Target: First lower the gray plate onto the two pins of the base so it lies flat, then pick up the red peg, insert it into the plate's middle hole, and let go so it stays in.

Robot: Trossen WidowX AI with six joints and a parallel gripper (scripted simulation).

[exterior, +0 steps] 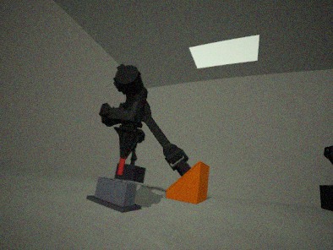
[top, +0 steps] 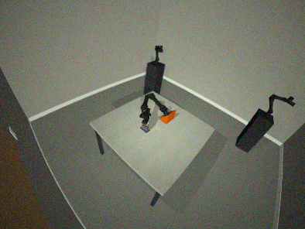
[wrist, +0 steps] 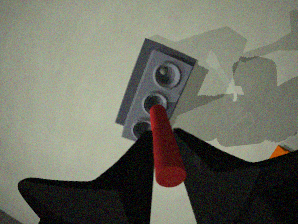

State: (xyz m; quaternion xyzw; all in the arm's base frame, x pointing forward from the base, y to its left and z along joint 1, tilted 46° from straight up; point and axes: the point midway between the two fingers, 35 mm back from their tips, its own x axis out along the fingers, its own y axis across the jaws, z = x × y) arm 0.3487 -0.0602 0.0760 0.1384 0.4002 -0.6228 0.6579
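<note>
The gray plate lies 7 cm below my gripper tip. From my gripper tip the other things lie so: red peg: right at my gripper tip; dark base: 11 cm below.
</note>
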